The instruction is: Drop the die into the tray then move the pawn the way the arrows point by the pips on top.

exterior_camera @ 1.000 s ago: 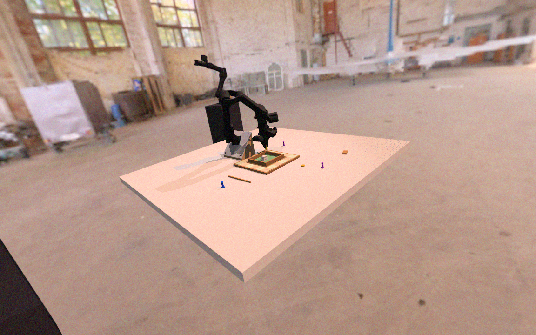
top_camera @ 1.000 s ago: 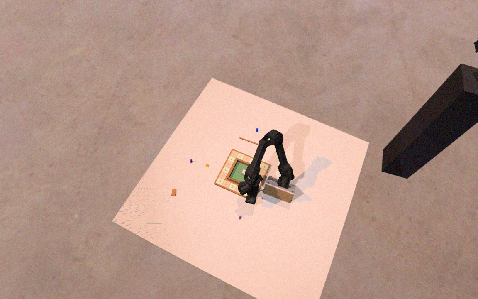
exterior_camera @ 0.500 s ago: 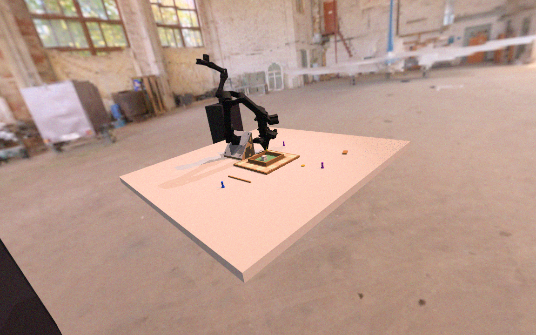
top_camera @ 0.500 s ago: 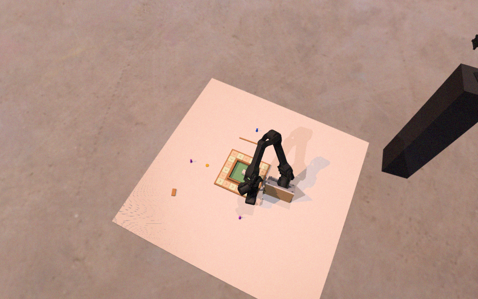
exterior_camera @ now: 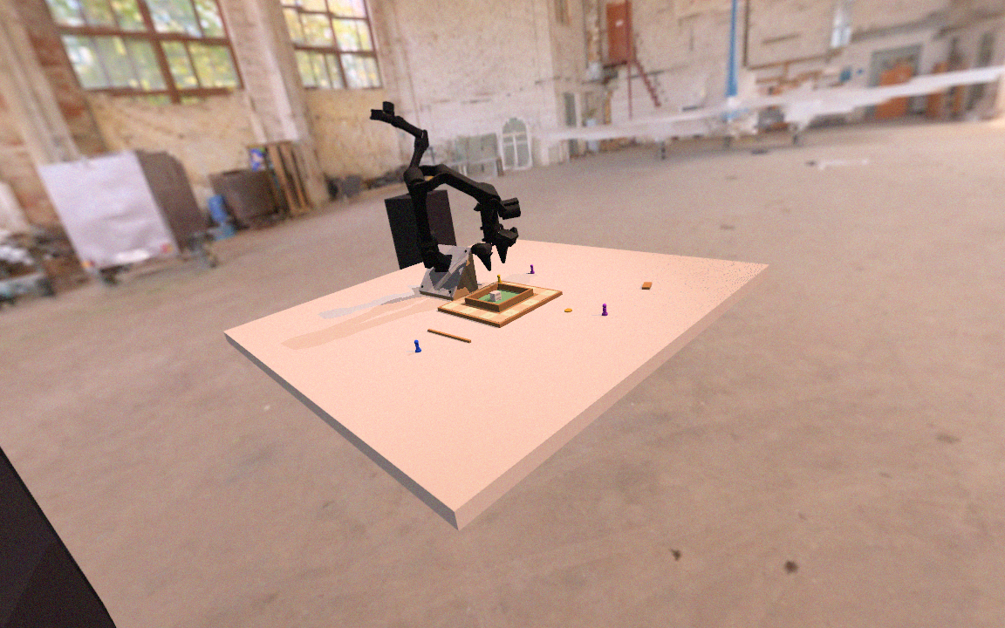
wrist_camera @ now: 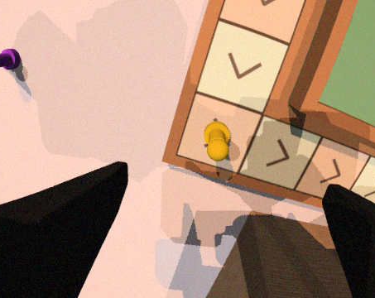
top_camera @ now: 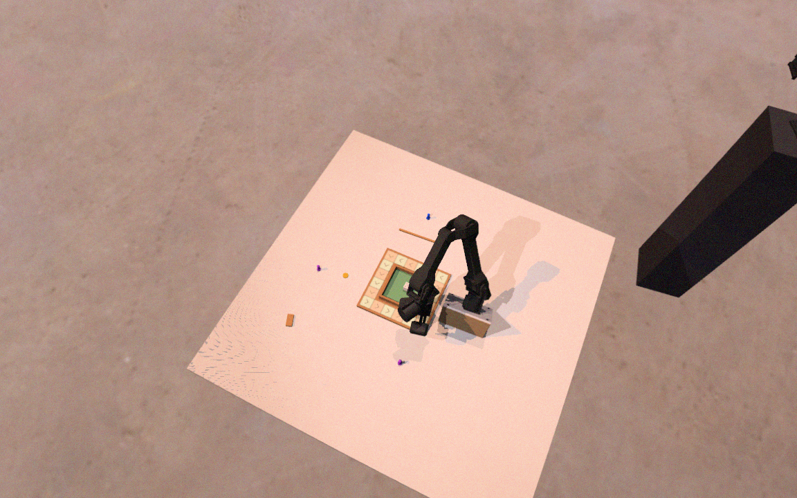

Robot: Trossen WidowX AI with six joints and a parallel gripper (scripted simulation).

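Now: gripper tip 50 mm above the yellow pawn. Round my gripper tip: white die 130 mm to the right, 90 mm ahead, 50 mm below; green dice tray 120 mm to the right, 100 mm ahead, 70 mm below; orange disc 340 mm ahead, 110 mm to the right, 70 mm below.
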